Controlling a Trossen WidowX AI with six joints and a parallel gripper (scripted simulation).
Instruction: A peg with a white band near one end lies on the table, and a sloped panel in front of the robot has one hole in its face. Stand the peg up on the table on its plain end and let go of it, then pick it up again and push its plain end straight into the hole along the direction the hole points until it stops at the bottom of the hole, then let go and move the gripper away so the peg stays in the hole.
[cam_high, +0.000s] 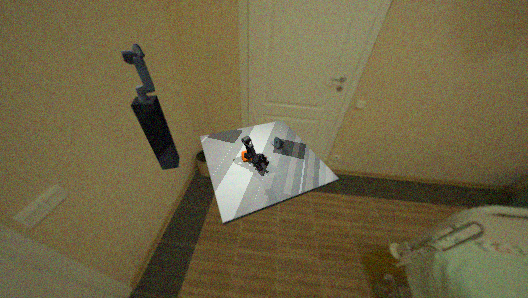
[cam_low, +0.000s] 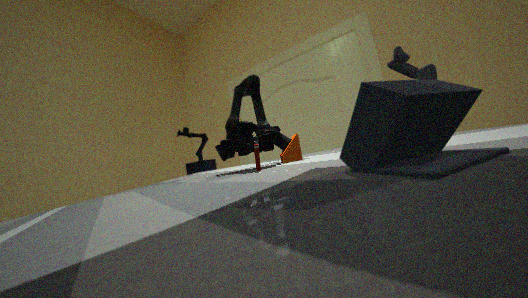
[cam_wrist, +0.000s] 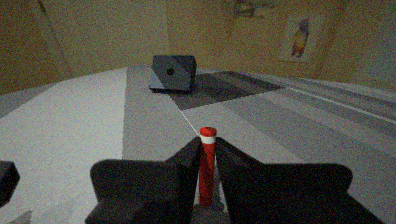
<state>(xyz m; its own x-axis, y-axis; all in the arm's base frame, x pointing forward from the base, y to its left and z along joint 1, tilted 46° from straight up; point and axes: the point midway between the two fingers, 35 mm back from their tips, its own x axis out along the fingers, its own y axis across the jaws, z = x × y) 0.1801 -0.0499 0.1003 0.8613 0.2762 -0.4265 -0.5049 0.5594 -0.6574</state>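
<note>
My gripper tip is 10 mm above the red peg. From my gripper tip the other things lie so: sloped panel 250 mm to the left, 240 mm ahead, 20 mm below.
</note>
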